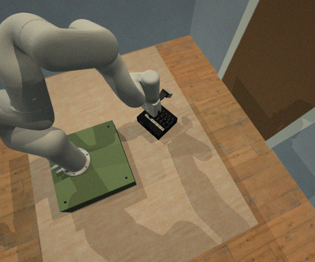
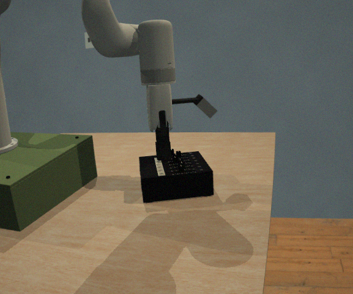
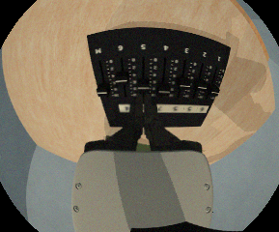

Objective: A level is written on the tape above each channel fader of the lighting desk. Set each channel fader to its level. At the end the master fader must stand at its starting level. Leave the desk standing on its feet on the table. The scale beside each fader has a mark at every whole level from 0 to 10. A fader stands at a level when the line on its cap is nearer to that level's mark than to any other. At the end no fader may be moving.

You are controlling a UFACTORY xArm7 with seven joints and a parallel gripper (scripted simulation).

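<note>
The fader cap lies 3 cm ahead of my hand, 2 cm to the right of it and 1 cm below it. The rest, counted from my hand: master fader (1 cm ahead, 5 cm to the left, 1 cm below).
</note>
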